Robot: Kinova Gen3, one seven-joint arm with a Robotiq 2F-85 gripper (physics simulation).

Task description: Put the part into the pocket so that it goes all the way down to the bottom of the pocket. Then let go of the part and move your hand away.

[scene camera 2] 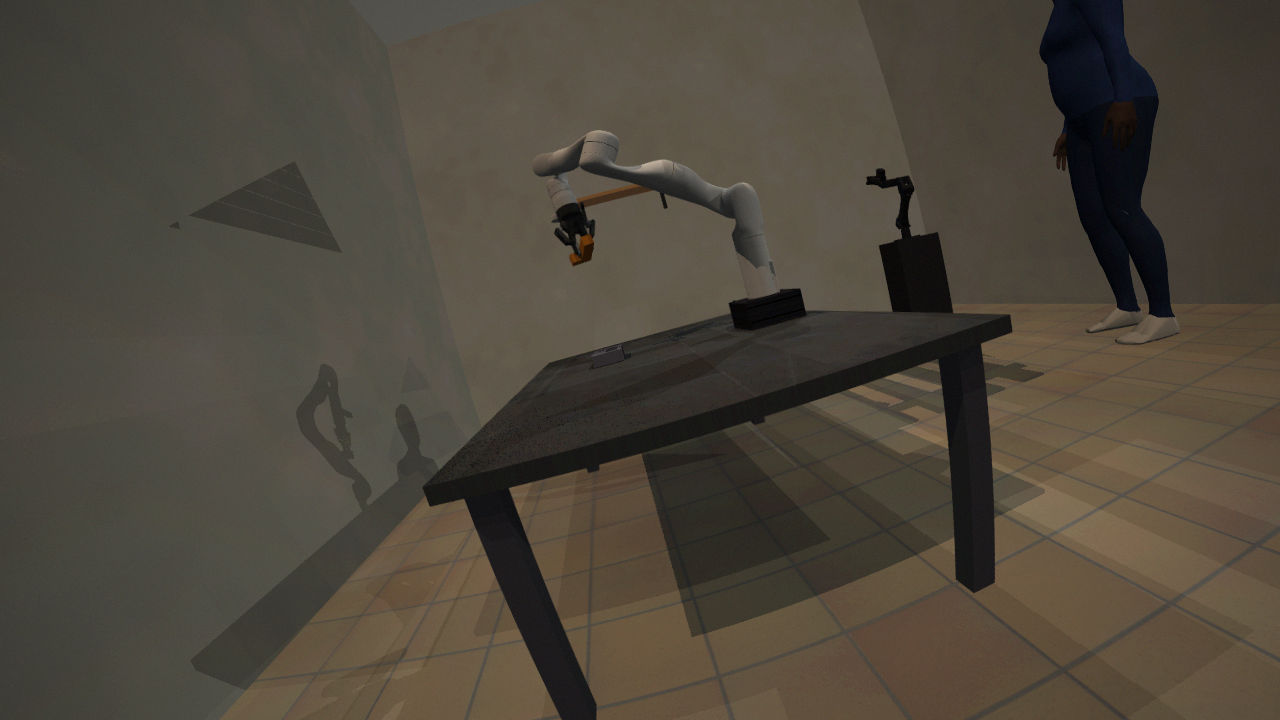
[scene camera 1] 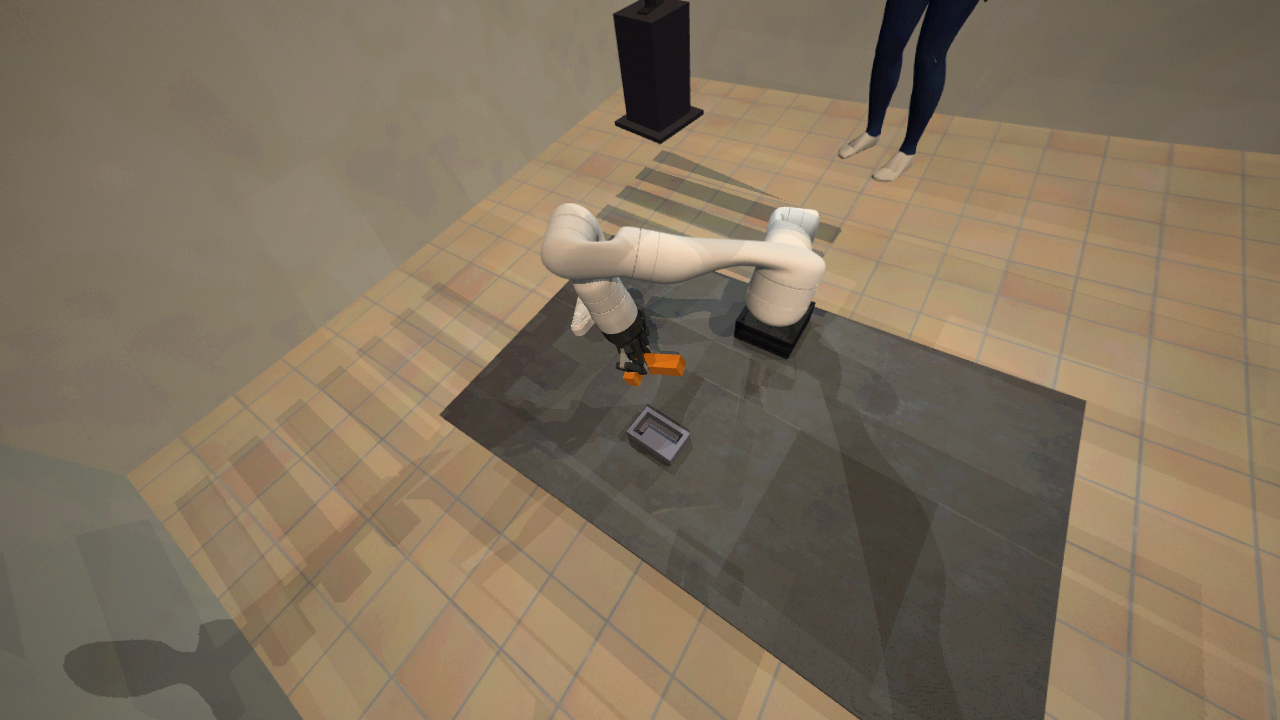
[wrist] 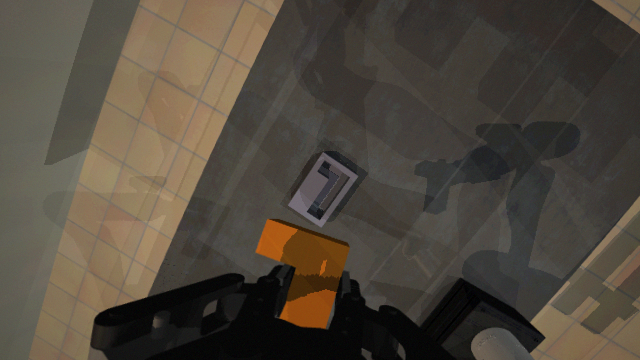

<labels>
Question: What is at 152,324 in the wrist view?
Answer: My gripper.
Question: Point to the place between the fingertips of my gripper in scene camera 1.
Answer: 647,364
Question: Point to an orange L-shaped part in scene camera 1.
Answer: At 663,364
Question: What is my gripper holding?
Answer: An orange L-shaped part.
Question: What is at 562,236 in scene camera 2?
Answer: My gripper.
</labels>
